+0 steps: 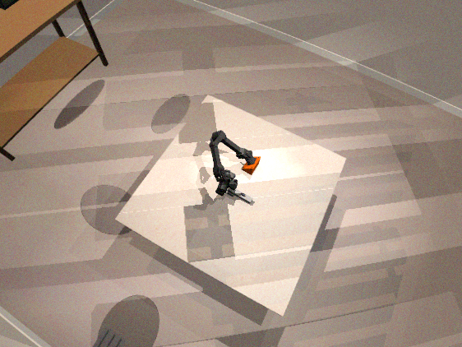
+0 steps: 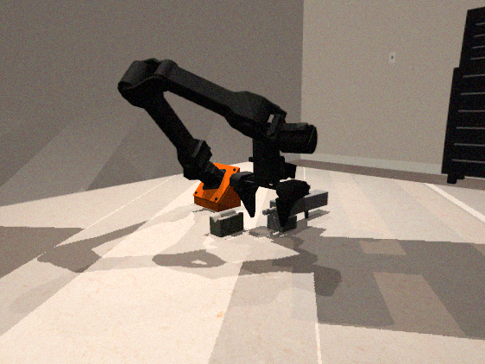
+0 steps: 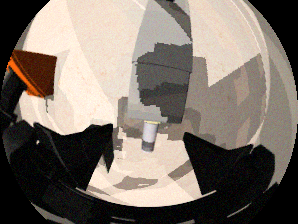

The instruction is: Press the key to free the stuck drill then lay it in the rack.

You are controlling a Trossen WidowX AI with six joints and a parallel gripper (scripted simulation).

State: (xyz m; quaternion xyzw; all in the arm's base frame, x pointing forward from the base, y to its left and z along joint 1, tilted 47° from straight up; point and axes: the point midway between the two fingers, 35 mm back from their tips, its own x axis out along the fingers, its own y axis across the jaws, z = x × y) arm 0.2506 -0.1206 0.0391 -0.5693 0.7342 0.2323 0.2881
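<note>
The drill lies 6 cm to the left of my gripper tip, 2 cm above it and 1 cm ahead of it. Round my gripper tip: dark key: 14 cm to the left, 2 cm ahead, 2 cm above; grey rack: 8 cm behind, 4 cm to the right, 1 cm below.
</note>
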